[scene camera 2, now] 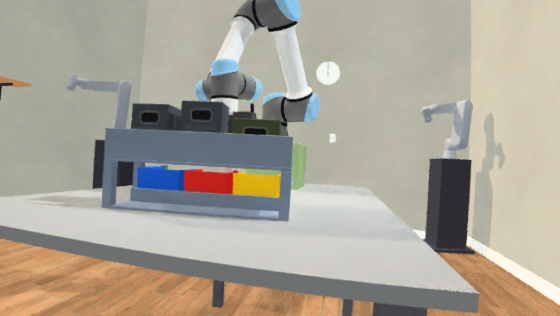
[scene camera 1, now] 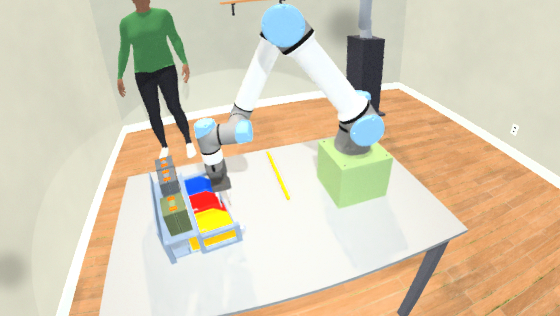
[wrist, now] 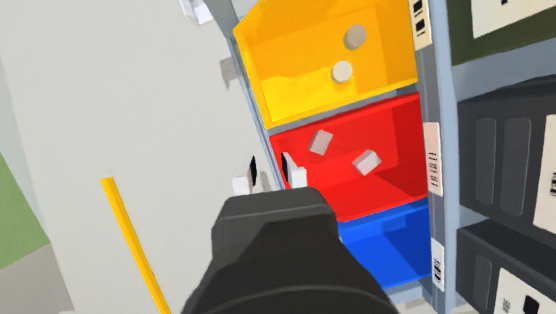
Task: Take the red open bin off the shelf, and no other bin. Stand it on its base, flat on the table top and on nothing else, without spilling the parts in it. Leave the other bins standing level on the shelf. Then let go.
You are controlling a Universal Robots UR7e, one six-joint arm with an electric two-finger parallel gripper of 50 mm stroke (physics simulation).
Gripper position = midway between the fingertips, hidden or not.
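My gripper is there at [wrist: 268, 163], and you'd find a red open bin [scene camera 2: 194, 180] [wrist: 392, 127] too. There's a blue bin [scene camera 2: 148, 177] [wrist: 394, 245] as well, and then I can see a yellow bin [scene camera 2: 243, 184] [scene camera 1: 210, 219] [wrist: 288, 58].
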